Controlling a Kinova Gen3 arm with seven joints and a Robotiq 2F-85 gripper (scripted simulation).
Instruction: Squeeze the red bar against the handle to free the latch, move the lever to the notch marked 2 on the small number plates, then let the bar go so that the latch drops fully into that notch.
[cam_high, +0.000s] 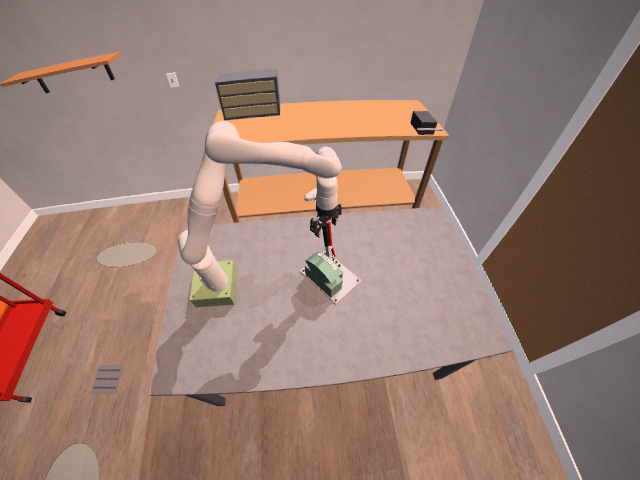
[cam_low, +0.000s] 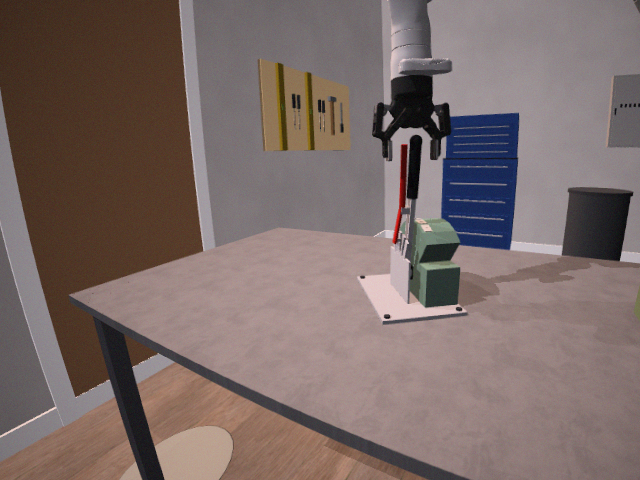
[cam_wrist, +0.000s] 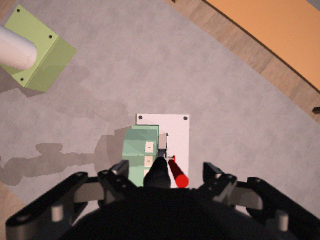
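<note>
The red bar lies 20 mm ahead of my hand, 10 mm to the right of it and 100 mm below it. The rest, counted from my hand: green lever unit (20 mm ahead, 40 mm to the right, 210 mm below).
</note>
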